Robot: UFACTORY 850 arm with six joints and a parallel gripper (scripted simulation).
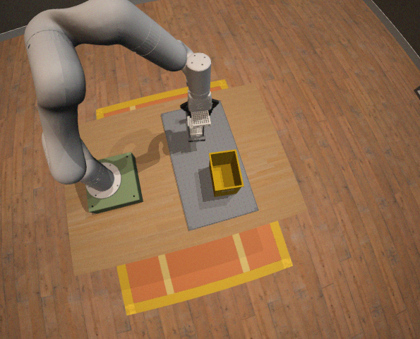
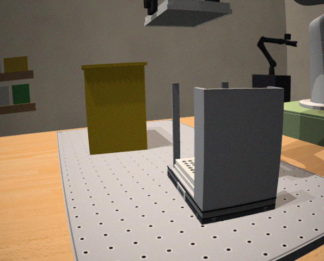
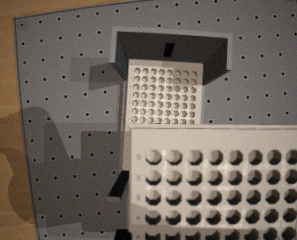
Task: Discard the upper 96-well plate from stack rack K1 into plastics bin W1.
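The yellow plastics bin W1 lies 28 cm to the right of my hand and 16 cm below it.
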